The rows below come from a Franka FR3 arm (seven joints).
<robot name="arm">
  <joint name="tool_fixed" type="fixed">
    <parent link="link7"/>
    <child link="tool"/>
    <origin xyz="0 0 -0.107" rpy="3.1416 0 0"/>
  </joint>
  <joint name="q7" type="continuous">
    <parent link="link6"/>
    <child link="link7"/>
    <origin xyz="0.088 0 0"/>
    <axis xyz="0 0 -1"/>
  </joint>
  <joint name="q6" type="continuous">
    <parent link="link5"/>
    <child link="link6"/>
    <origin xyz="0 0 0"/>
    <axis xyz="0 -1 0"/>
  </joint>
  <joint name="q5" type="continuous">
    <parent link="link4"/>
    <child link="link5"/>
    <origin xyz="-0.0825 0 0.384"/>
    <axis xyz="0 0 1"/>
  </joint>
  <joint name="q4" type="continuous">
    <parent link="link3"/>
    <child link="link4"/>
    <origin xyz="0.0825 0 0"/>
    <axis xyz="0 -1 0"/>
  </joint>
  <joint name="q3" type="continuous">
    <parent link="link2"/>
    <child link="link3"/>
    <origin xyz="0 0 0.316"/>
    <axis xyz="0 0 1"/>
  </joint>
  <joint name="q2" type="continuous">
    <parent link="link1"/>
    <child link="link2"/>
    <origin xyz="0 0 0"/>
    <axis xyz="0 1 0"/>
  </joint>
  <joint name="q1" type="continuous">
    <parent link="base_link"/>
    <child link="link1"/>
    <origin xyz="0 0 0.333"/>
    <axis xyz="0 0 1"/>
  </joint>
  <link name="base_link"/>
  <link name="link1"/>
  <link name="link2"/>
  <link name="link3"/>
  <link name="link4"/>
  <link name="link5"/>
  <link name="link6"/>
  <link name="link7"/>
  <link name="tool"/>
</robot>
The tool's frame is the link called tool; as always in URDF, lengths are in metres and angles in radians. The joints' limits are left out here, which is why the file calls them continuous.
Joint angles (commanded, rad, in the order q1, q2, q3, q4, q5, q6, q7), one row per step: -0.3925 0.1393 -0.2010 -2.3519 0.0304 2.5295 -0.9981; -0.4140 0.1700 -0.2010 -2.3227 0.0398 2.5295 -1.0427; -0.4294 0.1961 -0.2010 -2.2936 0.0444 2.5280 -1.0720; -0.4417 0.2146 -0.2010 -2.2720 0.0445 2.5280 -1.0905; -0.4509 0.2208 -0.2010 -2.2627 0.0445 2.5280 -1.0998; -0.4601 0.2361 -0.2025 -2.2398 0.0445 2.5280 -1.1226; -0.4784 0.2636 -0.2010 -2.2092 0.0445 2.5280 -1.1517; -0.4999 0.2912 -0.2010 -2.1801 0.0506 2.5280 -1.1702
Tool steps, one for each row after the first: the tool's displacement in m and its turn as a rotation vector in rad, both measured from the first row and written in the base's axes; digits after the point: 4 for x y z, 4 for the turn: 0.0007 -0.0142 -0.0042 -0.0011 0.0022 0.0165; 0.0031 -0.0258 -0.0065 -0.0050 0.0028 0.0278; 0.0045 -0.0349 -0.0078 -0.0104 0.0029 0.0347; 0.0039 -0.0405 -0.0074 -0.0136 0.0015 0.0352; 0.0061 -0.0493 -0.0065 -0.0218 -0.0017 0.0483; 0.0076 -0.0620 -0.0093 -0.0288 0.0003 0.0621; 0.0065 -0.0764 -0.0130 -0.0319 0.0008 0.0559
